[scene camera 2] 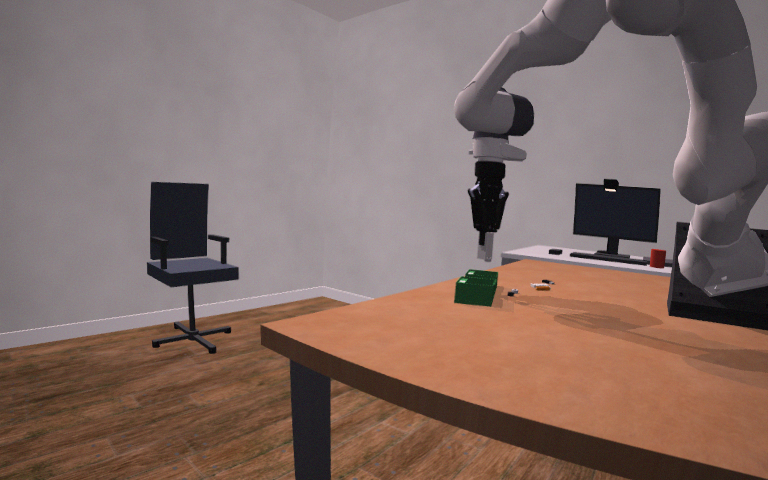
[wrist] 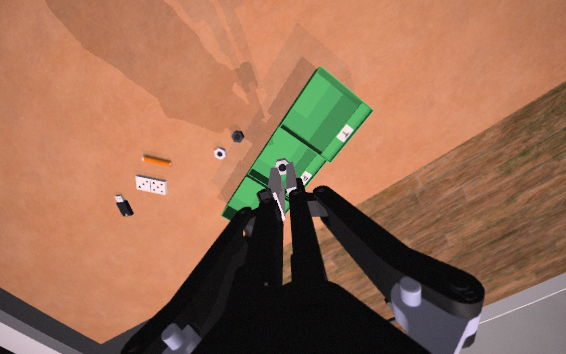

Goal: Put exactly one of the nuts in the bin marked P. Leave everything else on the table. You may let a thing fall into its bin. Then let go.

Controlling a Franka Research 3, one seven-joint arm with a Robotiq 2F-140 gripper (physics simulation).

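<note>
My gripper is shut on a silvery nut, held at the fingertips high above the green bins. In the wrist view the nut shows over the middle bin, whose label, partly covered by the fingers, seems to be P. The bin marked T adjoins it at the upper right; a third bin at the lower left is partly hidden by the gripper. A light nut and a dark nut lie apart on the table beside the bins.
An orange stick, a white domino and a black USB stick lie on the table, left of the nuts in the wrist view. A monitor and a red cup stand on a desk behind. An office chair stands on the floor.
</note>
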